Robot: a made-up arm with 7 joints. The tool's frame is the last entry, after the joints.
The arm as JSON. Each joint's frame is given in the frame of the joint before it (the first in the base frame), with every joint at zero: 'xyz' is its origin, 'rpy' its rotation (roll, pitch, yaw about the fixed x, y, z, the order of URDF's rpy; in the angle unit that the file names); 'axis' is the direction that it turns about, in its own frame. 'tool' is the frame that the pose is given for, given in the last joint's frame.
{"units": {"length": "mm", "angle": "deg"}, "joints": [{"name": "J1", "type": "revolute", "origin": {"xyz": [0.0, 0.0, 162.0], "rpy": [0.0, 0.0, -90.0]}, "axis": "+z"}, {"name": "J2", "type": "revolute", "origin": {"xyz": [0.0, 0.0, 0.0], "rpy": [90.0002, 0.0, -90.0]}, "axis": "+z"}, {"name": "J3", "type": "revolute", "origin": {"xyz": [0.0, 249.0, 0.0], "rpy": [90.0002, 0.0, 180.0]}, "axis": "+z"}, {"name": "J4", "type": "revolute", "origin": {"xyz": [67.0, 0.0, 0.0], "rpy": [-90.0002, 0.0, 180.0]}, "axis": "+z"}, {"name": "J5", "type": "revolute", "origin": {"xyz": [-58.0, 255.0, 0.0], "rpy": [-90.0, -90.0, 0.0]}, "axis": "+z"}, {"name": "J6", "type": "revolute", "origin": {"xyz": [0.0, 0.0, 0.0], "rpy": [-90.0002, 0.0, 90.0]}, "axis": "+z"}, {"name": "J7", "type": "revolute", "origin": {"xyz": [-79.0, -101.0, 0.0], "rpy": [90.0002, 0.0, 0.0]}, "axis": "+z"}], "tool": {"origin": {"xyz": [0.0, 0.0, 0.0], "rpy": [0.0, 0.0, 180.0]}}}
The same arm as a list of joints. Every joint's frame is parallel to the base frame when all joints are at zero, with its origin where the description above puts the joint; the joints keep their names.
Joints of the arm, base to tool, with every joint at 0 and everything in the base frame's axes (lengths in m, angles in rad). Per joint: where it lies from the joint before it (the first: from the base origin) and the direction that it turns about. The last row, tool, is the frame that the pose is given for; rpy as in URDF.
J1: axis 0 0 1 xyz 0 0 0.162
J2: axis 0 1 0 xyz 0 0 0
J3: axis 0 0 1 xyz 0 0 0.249
J4: axis 0 -1 0 xyz 0.067 0 0
J5: axis 0 0 -1 xyz 0.058 0 -0.255
J6: axis 0 1 0 xyz 0 0 0
J7: axis 0 0 -1 xyz 0.079 0 -0.101
tool: xyz 0 0 0 rpy -3.1416 0 0

